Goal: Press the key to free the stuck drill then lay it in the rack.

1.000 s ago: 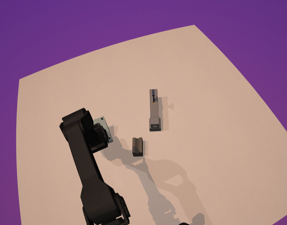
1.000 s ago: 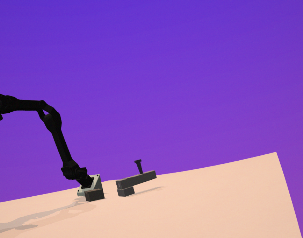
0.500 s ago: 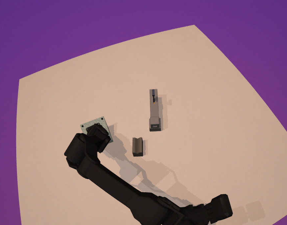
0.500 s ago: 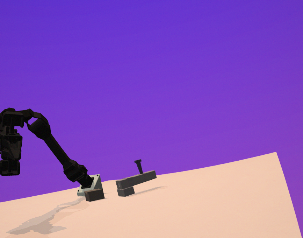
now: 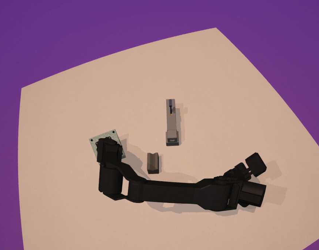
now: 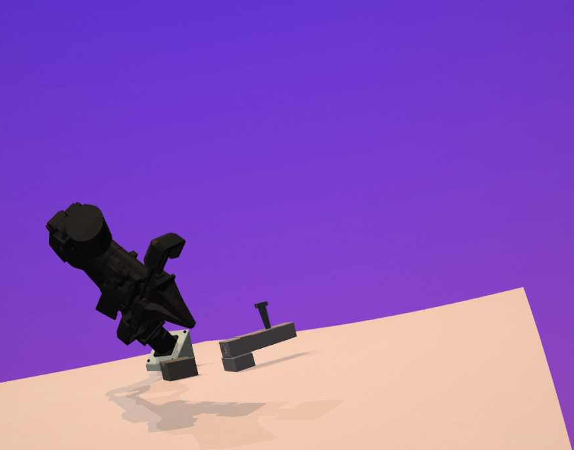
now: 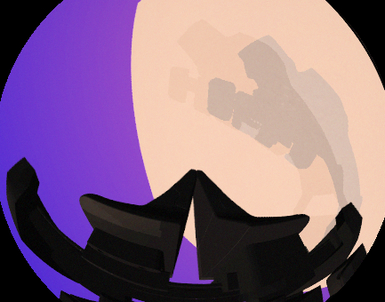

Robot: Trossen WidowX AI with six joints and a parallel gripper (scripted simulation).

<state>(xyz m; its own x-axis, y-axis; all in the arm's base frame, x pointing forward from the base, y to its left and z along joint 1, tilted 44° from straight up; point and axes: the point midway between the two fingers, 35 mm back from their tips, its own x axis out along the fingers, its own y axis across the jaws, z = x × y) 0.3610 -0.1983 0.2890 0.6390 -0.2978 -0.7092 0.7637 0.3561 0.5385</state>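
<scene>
Right now my gripper tip is 360 mm to the right of the key, 90 mm past it and 20 mm above it. Round my gripper tip: rack block (240 mm behind, 210 mm to the left, 100 mm below); housing (330 mm to the left, 100 mm behind, 70 mm below); drill (310 mm to the left, 110 mm behind, 70 mm below).
</scene>
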